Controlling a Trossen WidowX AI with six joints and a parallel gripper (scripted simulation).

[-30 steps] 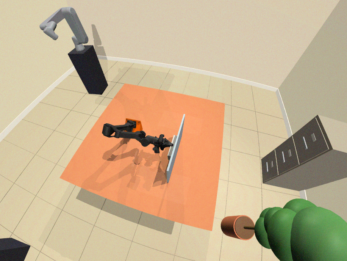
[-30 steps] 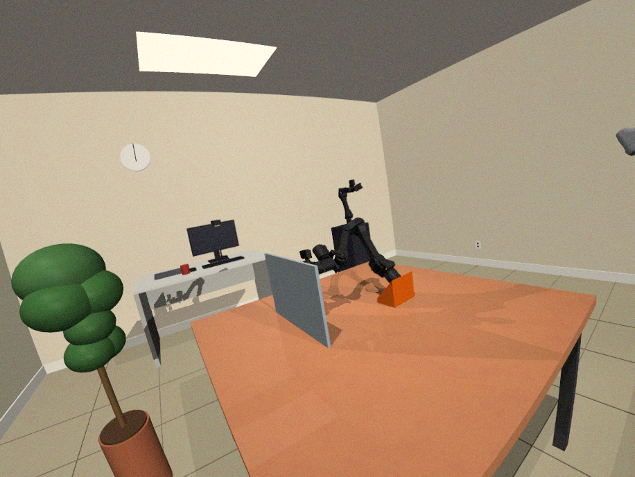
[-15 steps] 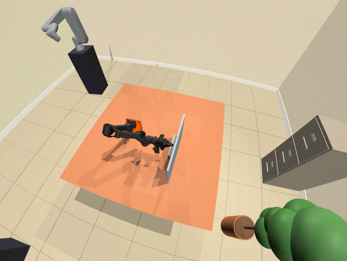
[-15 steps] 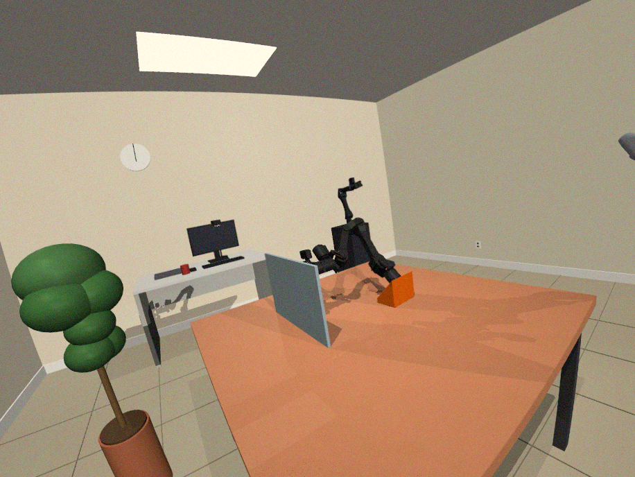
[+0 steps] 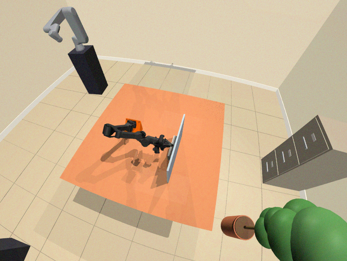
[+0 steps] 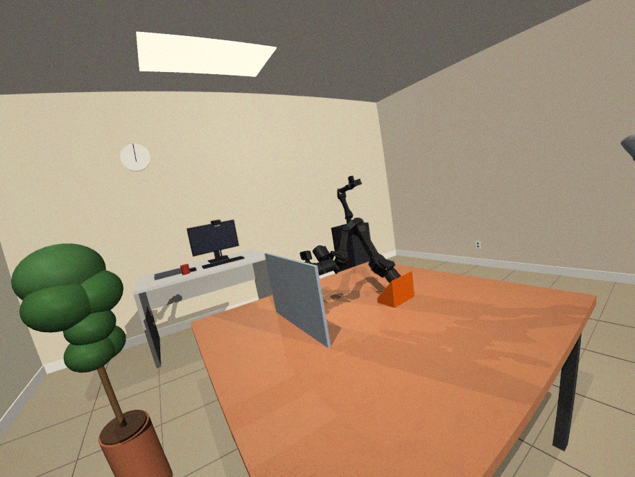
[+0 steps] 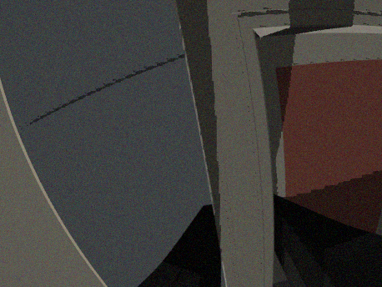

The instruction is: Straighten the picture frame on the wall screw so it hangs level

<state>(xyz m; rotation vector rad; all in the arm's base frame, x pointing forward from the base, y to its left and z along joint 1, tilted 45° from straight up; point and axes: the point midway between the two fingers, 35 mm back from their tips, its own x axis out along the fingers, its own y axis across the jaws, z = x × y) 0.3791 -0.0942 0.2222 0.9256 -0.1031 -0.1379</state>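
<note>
The picture frame is 10 mm to the left of my gripper tip and 50 mm below it. The rest, counted from my gripper tip: wall panel: 20 mm ahead, 10 mm to the left, 60 mm below.
</note>
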